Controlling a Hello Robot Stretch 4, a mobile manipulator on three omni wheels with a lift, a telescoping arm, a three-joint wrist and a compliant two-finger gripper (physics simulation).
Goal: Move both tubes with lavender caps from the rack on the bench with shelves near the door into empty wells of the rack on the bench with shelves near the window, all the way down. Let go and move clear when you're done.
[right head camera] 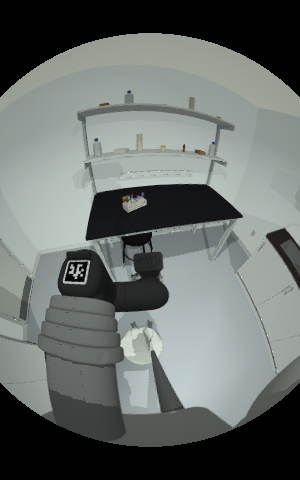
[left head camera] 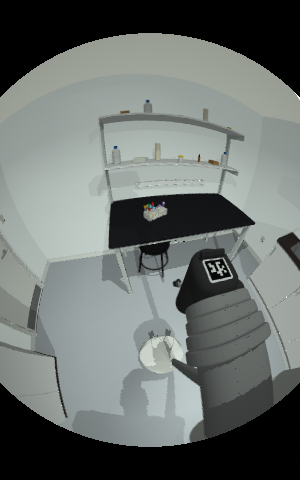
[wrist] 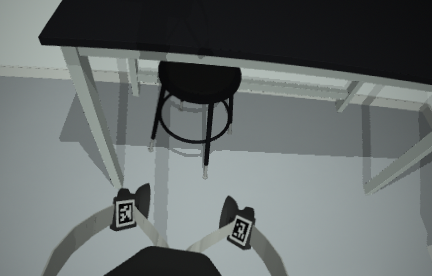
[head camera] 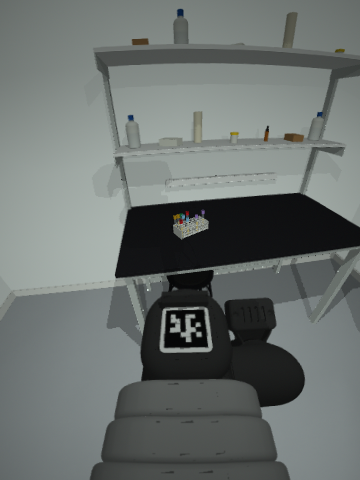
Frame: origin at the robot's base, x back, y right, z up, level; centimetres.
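Seen in the pictures: hand at its tool point: point(wrist: 185, 210); robot's base at its link origin: point(right head camera: 141, 344) point(left head camera: 160, 353).
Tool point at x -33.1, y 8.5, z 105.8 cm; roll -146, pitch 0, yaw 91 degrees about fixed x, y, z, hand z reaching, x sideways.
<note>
Offsets run from my tool point to a thing's top centre. "pt": to the spot under its first point. Level surfaces: height alone.
A white rack @(dy -4.3, dx -77.1, dz -11.5 cm) point(head camera: 191, 230) point(left head camera: 155, 215) point(right head camera: 135, 205) stands on the left part of a black bench @(dz -17.2 cm) point(head camera: 280, 225) point(left head camera: 210, 215) point(right head camera: 190, 205) with shelves above. It holds several tubes with orange, red, blue and purple caps. Two lavender-looking caps show at its right side in the head view, one taller @(dy +3.4, dx -80.9, dz -5.2 cm) point(head camera: 203, 212) and one lower @(pt dy -1.2, dx -74.7, dz -6.5 cm) point(head camera: 196, 217). Neither a window nor a door shows clearly enough to tell which bench this is. My gripper point(wrist: 186, 206) is open and empty above the floor, in front of the bench and apart from it. The rack does not show in the wrist view.
A black stool @(dy -5.3, dx -80.8, dz -52.7 cm) point(wrist: 200, 82) point(left head camera: 154, 248) point(right head camera: 136, 240) stands partly under the bench's front edge. Bench legs point(wrist: 95, 115) point(head camera: 334, 287) stand either side of it. Bottles and boxes stand on the shelves point(head camera: 230, 148). A cabinet point(left head camera: 280, 280) point(right head camera: 270, 300) is at the right.
</note>
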